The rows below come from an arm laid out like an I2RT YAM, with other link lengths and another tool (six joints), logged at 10 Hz.
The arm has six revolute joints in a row. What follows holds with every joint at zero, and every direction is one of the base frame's. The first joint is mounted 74.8 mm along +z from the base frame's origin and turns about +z. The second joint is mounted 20.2 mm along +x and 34.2 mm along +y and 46 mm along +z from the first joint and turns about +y. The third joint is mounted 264 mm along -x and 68.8 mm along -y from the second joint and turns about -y. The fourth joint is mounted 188.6 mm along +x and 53 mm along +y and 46.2 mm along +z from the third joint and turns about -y. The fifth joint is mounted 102.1 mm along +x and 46.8 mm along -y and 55.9 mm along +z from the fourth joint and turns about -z. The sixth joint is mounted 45.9 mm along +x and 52.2 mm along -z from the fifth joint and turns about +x. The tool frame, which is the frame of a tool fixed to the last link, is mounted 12 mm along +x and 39 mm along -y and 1 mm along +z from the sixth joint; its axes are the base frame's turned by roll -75.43, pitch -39.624 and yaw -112.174 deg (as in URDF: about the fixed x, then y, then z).
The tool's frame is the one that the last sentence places.
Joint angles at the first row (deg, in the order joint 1, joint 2, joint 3, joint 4, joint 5, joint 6):
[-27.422 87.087 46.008 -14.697 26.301 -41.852]
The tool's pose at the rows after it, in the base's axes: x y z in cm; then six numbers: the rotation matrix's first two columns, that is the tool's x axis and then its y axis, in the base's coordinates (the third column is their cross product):
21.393 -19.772 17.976 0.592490 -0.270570 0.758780 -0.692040 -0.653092 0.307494
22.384 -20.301 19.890 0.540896 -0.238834 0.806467 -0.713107 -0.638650 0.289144
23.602 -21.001 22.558 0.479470 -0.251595 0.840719 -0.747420 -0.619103 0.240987
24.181 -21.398 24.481 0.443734 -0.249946 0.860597 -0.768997 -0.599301 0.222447
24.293 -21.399 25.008 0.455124 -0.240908 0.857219 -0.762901 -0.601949 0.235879
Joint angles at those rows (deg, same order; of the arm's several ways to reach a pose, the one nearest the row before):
[-26.994 88.600 44.001 -14.025 25.596 -41.695]
[-26.983 88.058 47.074 -13.154 26.076 -41.840]
[-26.982 88.327 54.700 -18.161 25.641 -39.366]
[-26.982 88.413 59.682 -21.424 26.261 -38.129]
[-26.895 88.324 61.134 -23.053 26.635 -38.826]

